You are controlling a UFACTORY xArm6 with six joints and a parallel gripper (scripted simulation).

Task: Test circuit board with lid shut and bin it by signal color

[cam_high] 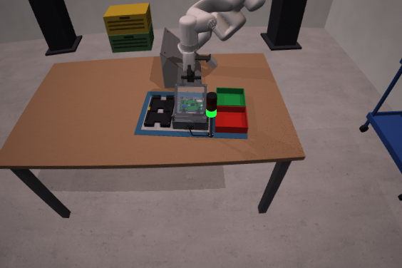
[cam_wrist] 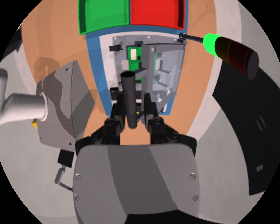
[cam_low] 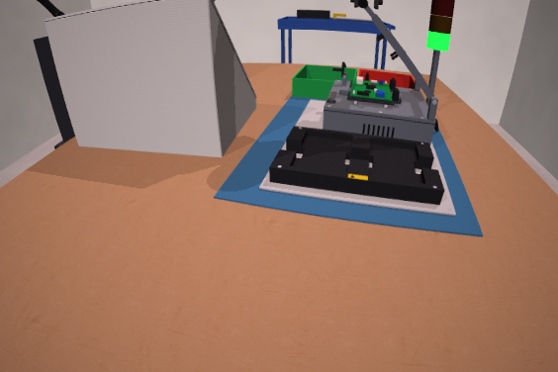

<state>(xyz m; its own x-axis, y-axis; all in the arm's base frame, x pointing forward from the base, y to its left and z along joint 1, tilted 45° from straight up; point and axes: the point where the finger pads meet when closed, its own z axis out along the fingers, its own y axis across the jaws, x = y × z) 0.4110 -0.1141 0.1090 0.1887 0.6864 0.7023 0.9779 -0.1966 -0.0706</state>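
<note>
Right now my hand is 2 cm short of the green circuit board and 16 cm above it. From my hand the other things lie so: latch hook: 3 cm behind, 7 cm to the left, 15 cm below; then tester lid: 5 cm ahead, 1 cm to the right, 8 cm below; then plate: 2 cm ahead, 17 cm below.
</note>
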